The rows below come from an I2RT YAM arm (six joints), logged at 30 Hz.
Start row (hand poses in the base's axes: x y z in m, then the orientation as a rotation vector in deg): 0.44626 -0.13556 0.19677 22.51 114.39 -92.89
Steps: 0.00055 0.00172 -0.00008 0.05 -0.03 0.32; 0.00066 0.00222 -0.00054 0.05 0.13 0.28; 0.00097 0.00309 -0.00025 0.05 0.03 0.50; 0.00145 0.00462 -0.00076 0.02 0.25 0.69; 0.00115 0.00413 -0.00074 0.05 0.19 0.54; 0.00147 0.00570 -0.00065 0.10 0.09 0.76; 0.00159 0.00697 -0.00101 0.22 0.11 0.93; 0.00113 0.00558 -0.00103 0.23 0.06 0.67; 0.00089 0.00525 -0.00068 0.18 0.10 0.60; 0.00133 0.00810 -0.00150 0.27 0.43 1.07; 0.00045 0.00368 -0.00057 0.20 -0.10 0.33; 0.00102 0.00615 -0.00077 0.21 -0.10 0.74; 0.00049 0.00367 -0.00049 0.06 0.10 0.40; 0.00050 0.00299 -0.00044 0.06 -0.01 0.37; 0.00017 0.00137 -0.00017 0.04 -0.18 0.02; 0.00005 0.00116 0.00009 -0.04 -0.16 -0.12; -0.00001 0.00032 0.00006 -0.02 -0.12 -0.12; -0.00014 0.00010 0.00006 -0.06 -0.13 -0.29; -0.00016 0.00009 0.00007 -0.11 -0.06 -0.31; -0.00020 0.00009 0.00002 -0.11 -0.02 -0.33; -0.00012 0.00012 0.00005 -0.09 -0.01 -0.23
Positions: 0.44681 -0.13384 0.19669 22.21 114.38 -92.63; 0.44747 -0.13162 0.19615 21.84 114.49 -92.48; 0.44844 -0.12853 0.19590 21.31 114.50 -92.14; 0.44989 -0.12391 0.19514 20.41 114.62 -91.82; 0.45104 -0.11978 0.19440 19.72 114.74 -91.53; 0.45251 -0.11408 0.19375 18.89 114.79 -91.01; 0.45410 -0.10711 0.19274 17.92 114.93 -90.28; 0.45523 -0.10153 0.19171 17.26 115.07 -89.68; 0.45612 -0.09628 0.19103 16.63 115.21 -89.18; 0.45745 -0.08818 0.18953 15.30 115.60 -88.45; 0.45790 -0.08450 0.18896 15.11 115.63 -88.01; 0.45892 -0.07835 0.18819 14.49 115.60 -87.31; 0.45941 -0.07468 0.18770 14.02 115.66 -87.05; 0.45991 -0.07169 0.18726 13.67 115.64 -86.76; 0.46008 -0.07032 0.18709 13.79 115.53 -86.64; 0.46013 -0.06916 0.18718 14.01 115.39 -86.69; 0.46012 -0.06884 0.18724 14.21 115.30 -86.73; 0.45998 -0.06874 0.18730 14.58 115.20 -86.91; 0.45982 -0.06865 0.18737 14.90 115.11 -87.18; 0.45962 -0.06856 0.18739 15.21 115.06 -87.48; 0.45950 -0.06844 0.18744 15.42 115.01 -87.70
